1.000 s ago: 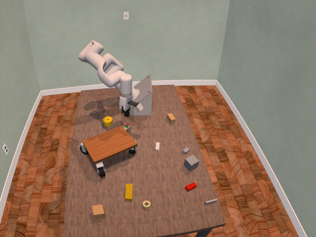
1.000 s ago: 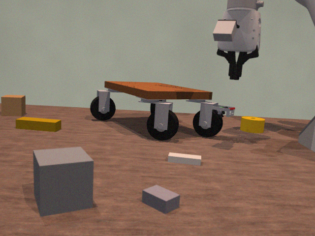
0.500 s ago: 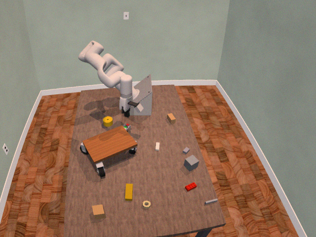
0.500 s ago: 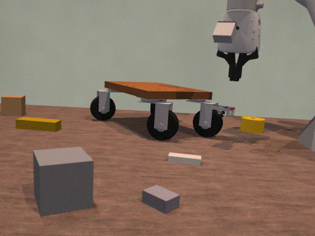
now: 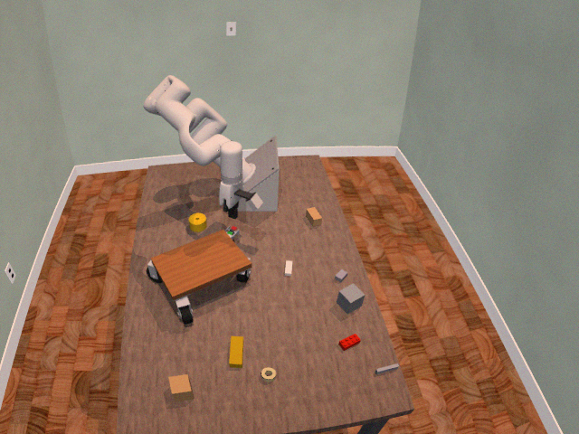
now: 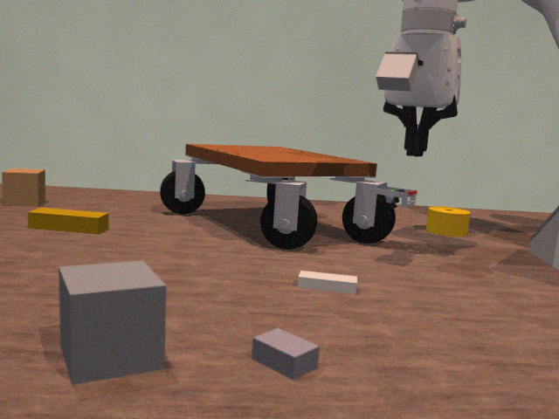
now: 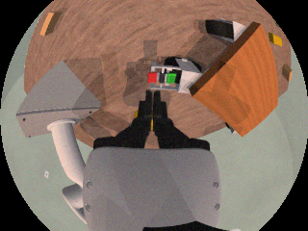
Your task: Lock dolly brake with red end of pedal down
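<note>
Now: the brake pedal 10 mm ahead of my hand, 10 mm to the right of it and 80 mm below it. Round my hand: grey cube: 320 mm ahead, 390 mm to the left, 130 mm below; yellow cylinder: 120 mm behind, 150 mm to the right, 140 mm below; white bar: 140 mm ahead, 200 mm to the left, 160 mm below.
</note>
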